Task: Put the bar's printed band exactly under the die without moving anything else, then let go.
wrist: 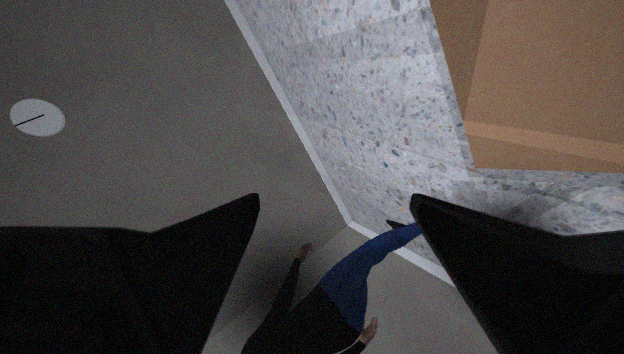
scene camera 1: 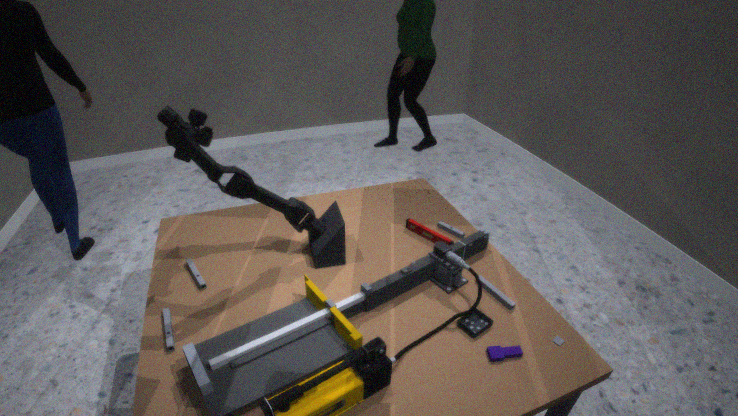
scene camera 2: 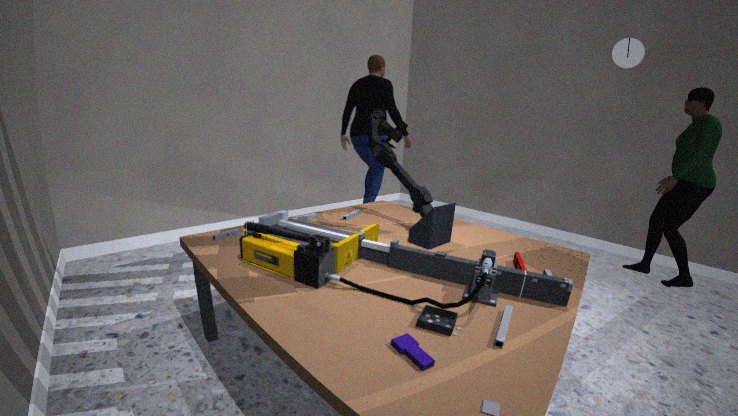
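Where they show: gripper, fingertip midpoint: [wrist: 334, 200] [scene camera 2: 400, 142]; arm's base, link origin: [scene camera 1: 320, 229] [scene camera 2: 431, 218].
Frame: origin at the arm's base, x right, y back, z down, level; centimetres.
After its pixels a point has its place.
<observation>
A long pale metal bar [scene camera 1: 273, 334] @[y -45.6, x 18.2, z 3.0 cm] [scene camera 2: 320, 230] @[y -45.4, x 16.2, z 3.0 cm] lies along the dark grey bed, passes through the yellow plate [scene camera 1: 345, 326] @[y -47.8, x -1.7, z 0.8 cm] [scene camera 2: 349, 252] @[y -45.3, x -2.5, z 5.2 cm] and meets the dark rail [scene camera 1: 397, 283] @[y -29.5, x -21.4, z 4.1 cm] [scene camera 2: 431, 262] @[y -28.5, x -23.8, z 4.8 cm]. A dark tool head [scene camera 1: 447, 269] @[y -27.7, x -39.1, z 2.7 cm] [scene camera 2: 484, 279] @[y -35.1, x -46.0, z -0.2 cm] with a cable straddles the rail. I cannot make out the die inside it. A thin white line crosses the rail beyond the head; I cannot tell whether it is the printed band. My gripper [wrist: 334, 200] @[y 23.1, x 44.7, z -30.7 cm] is open and empty in the wrist view, its fingers wide apart. It is raised high, away from the bar and head.
Short grey bars [scene camera 1: 195, 273] @[y -8.6, x 46.5, z 8.0 cm] [scene camera 1: 167, 329] @[y -35.1, x 51.8, z 8.1 cm] lie left. A red level [scene camera 1: 427, 230] @[y 0.9, x -42.0, z 6.2 cm] [scene camera 2: 519, 262] @[y 1.9, x -41.5, z 6.4 cm], a grey bar [scene camera 1: 497, 293] @[y -37.3, x -54.4, z 8.2 cm] [scene camera 2: 503, 326] @[y -38.1, x -55.1, z 8.0 cm], a black box [scene camera 1: 474, 322] @[y -46.4, x -42.2, z 9.9 cm] [scene camera 2: 437, 320] @[y -46.6, x -41.4, z 9.7 cm] and a purple block [scene camera 1: 504, 352] @[y -60.8, x -45.4, z 8.6 cm] [scene camera 2: 412, 351] @[y -61.3, x -46.3, z 8.5 cm] lie near the head. Two people stand beyond the table.
</observation>
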